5 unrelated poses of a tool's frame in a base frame.
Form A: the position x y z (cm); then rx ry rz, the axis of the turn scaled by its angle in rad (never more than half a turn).
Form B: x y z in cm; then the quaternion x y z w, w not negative. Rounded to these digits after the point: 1 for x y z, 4 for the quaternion.
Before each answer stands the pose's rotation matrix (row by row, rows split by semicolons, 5 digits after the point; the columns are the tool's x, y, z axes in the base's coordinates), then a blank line. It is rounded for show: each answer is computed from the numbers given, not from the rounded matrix.
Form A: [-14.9, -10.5, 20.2, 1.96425, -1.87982, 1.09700]
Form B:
-0.09016 -0.92767 0.36235; -0.77182 -0.16485 -0.61410; 0.62942 -0.33503 -0.70113

[-14.9, -10.5, 20.2, 0.6663, -0.6377, 0.3721, 0.1047]
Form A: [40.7, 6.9, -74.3, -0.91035, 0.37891, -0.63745]
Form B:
0.75522 0.34721 0.55597; -0.65430 0.45023 0.60761; -0.03934 -0.82264 0.56719

[40.7, 6.9, -74.3, -0.4295, 0.1788, -0.3007, 0.8326]
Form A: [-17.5, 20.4, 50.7, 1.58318, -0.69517, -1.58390]
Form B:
0.07545 0.14292 -0.98685; -0.82309 -0.54973 -0.14254; -0.56288 0.82303 0.07616

[-17.5, 20.4, 50.7, 0.6223, -0.2732, -0.6226, 0.3879]
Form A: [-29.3, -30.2, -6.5, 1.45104, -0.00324, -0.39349]
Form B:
0.93611 0.25919 -0.23775; -0.26307 0.06730 -0.96243; -0.23345 0.96348 0.13119

[-29.3, -30.2, -6.5, 0.6591, -0.0015, -0.1787, 0.7305]
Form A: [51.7, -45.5, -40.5, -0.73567, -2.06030, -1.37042]
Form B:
-0.69718 0.70217 -0.14456; 0.13810 0.32941 0.93403; 0.70346 0.63123 -0.32663

[51.7, -45.5, -40.5, -0.2739, -0.7670, -0.5102, 0.2764]
